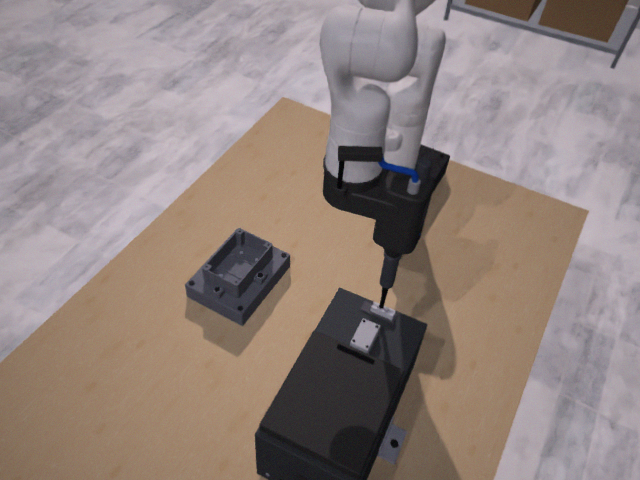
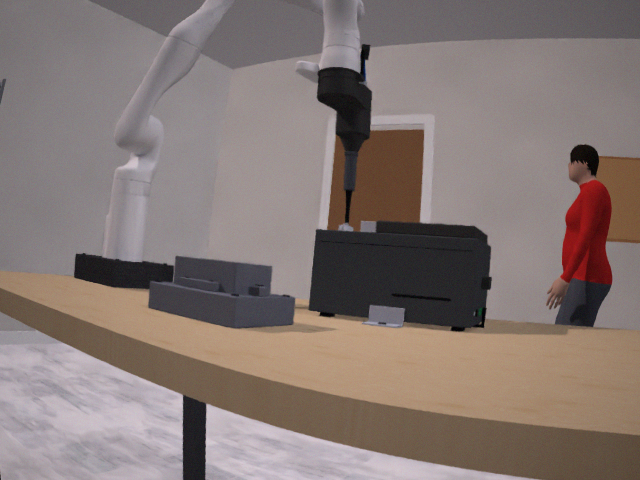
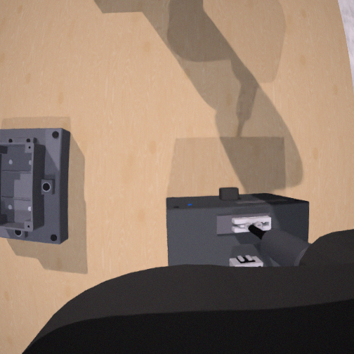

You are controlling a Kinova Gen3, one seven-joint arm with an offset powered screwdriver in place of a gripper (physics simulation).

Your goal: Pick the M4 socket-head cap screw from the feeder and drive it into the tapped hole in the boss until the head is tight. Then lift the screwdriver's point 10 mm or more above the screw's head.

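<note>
The black screwdriver point(image 1: 382, 305) point(image 2: 347, 221) point(image 3: 252, 228) points down, its bit's point at the small white pick-up block point(image 1: 389, 313) point(image 3: 267, 220) on top of the dark feeder point(image 1: 336, 382) point(image 2: 398, 271) point(image 3: 192, 237). The M4 screw cannot be made out at the bit's point, so whether the bit holds it cannot be told. The grey open-topped housing point(image 1: 227, 282) point(image 2: 222, 275) sits on a thick grey base point(image 1: 212, 306) point(image 2: 263, 312) point(image 3: 57, 205), apart from the feeder. Small bosses with dark holes stand at its sides, one boss point(image 1: 260, 277) point(image 3: 46, 187) on the side facing the feeder.
A pale block point(image 1: 365, 334) point(image 2: 368, 226) point(image 3: 243, 262) with small dark holes sits on the feeder beside the pick-up block. A small metal bracket point(image 2: 386, 314) stands by the feeder on the wooden table point(image 1: 155, 320) point(image 2: 320, 356). A person in red point(image 2: 586, 227) stands behind the table.
</note>
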